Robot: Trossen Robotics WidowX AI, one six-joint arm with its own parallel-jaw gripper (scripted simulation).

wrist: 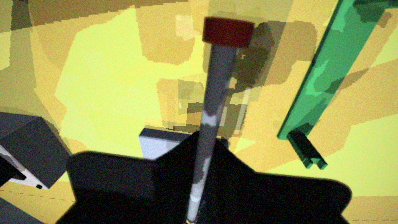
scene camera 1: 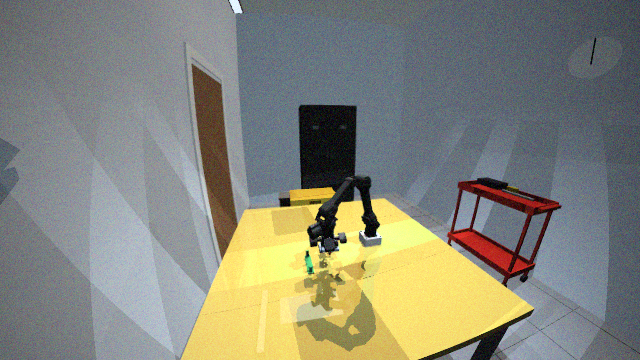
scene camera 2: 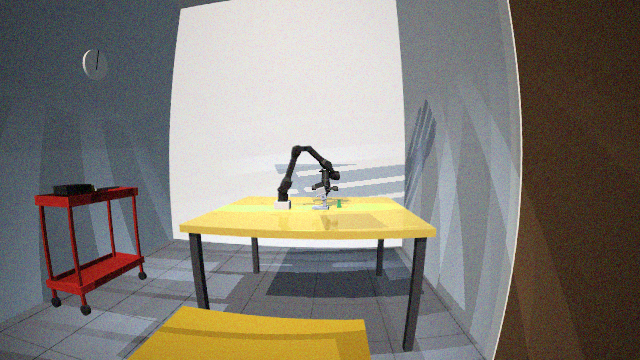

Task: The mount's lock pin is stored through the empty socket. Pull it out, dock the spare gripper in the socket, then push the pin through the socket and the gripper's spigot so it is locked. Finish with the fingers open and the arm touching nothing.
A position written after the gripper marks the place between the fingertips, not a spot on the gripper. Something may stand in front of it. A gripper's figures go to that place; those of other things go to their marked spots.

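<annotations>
The gripper [wrist: 202, 136] is 11 cm from the lens, and there's a lock pin [wrist: 226, 35] that's 4 cm from the lens.
</annotations>
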